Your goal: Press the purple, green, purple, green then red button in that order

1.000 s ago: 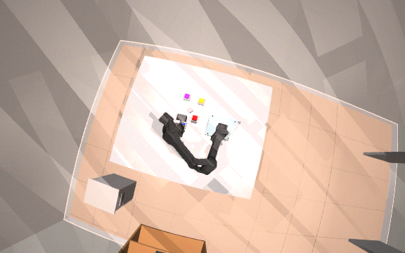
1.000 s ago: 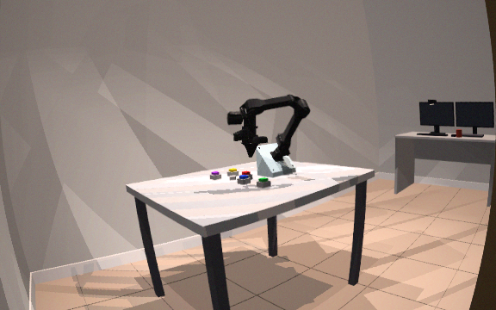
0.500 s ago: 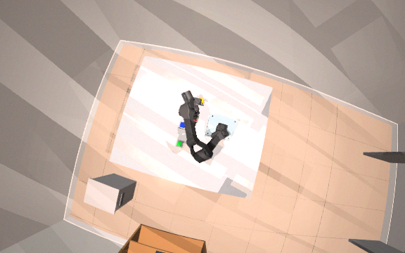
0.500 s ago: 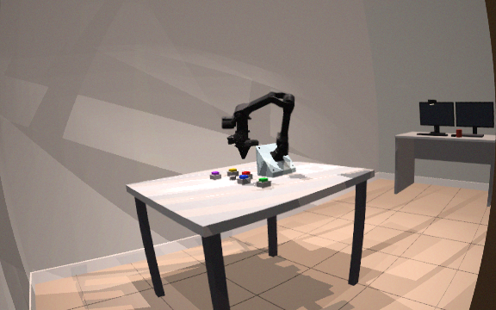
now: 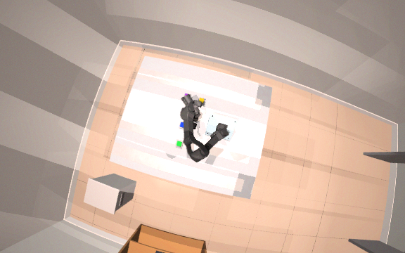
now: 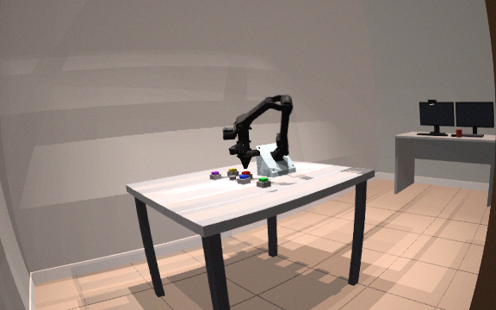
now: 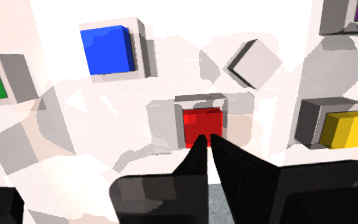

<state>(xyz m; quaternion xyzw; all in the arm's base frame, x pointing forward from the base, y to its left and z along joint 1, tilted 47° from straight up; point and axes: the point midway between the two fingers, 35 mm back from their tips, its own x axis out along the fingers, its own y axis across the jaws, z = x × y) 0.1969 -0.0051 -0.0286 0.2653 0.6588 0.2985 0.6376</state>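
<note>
The red button lies 2 cm below my gripper tip. Also, from my gripper tip: small grey block 5 cm to the right, 5 cm ahead, 4 cm below; then yellow button 14 cm to the right, 2 cm below, 1 cm behind; then blue button 7 cm to the left, 7 cm ahead, 2 cm below.
</note>
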